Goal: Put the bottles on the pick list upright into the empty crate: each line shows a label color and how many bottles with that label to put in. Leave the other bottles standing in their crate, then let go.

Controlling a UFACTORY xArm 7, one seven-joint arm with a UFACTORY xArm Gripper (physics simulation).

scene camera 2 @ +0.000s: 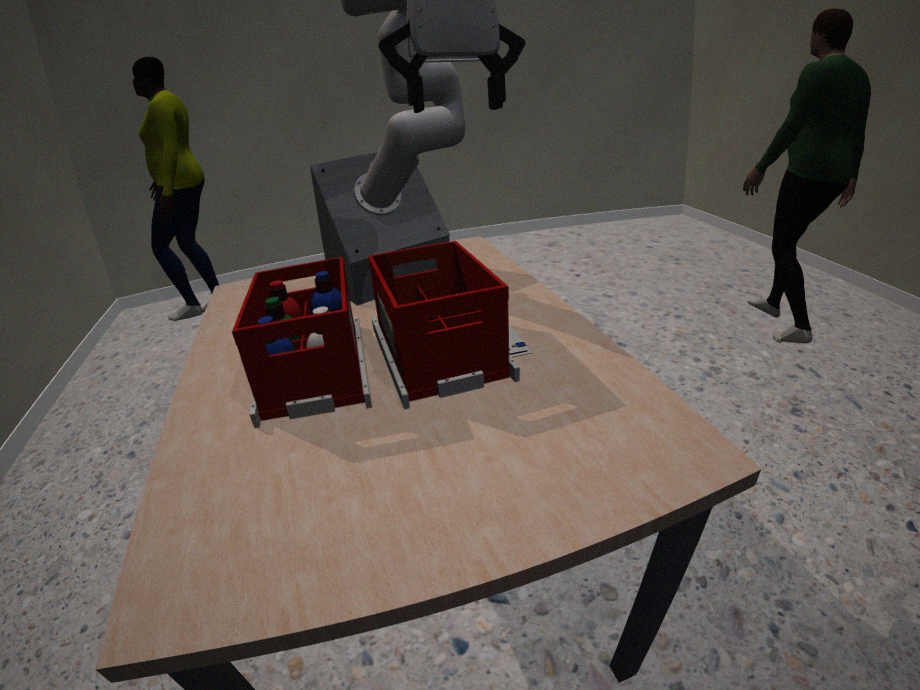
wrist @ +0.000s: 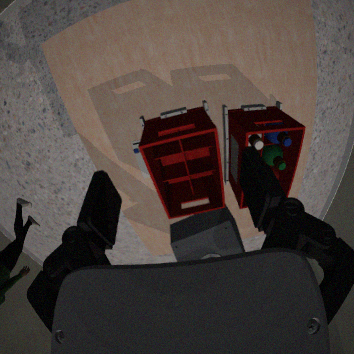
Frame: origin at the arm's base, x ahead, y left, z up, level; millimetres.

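Seen in the pictures: gripper, fingertip midpoint: (scene camera 2: 458, 109) (wrist: 175, 174); arm's base, origin of the base link: (scene camera 2: 377, 194).
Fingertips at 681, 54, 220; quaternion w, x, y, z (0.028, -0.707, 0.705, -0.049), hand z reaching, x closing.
Note:
Offsets run from my fingertips to a thing's top centre, as dx, dy, dz. "*": to the spot under its first point. Level surfaces: height alone.
My gripper (scene camera 2: 456, 105) (wrist: 175, 174) is open and empty, high above the crates. The red crate of bottles @[* -129, -254, -392] (scene camera 2: 304, 378) (wrist: 240, 120) stands on the left in the scene view. In it stand a blue bottle @[-355, -206, -297] (scene camera 2: 325, 298) at the back, a red bottle @[-351, -300, -297] (scene camera 2: 286, 305), a green bottle @[-263, -299, -297] (scene camera 2: 273, 306) (wrist: 272, 154), a front blue bottle @[-180, -303, -297] (scene camera 2: 279, 346) (wrist: 284, 139) and a white-capped bottle @[-176, -208, -297] (scene camera 2: 315, 340) (wrist: 257, 143). A finger hides part of this crate in the wrist view. The divided red crate @[-247, -7, -285] (scene camera 2: 453, 356) (wrist: 200, 120) beside it shows no bottles. The pick list @[-260, +136, -458] (scene camera 2: 519, 346) is partly hidden; its text is unreadable.
Metal rails and stops hold both crates on the wooden table @[dz -460] (scene camera 2: 356, 534) (wrist: 150, 45). The grey robot pedestal (scene camera 2: 341, 200) (wrist: 200, 237) stands behind the crates. A person in yellow (scene camera 2: 169, 137) and one in green (scene camera 2: 828, 118) stand beyond the table.

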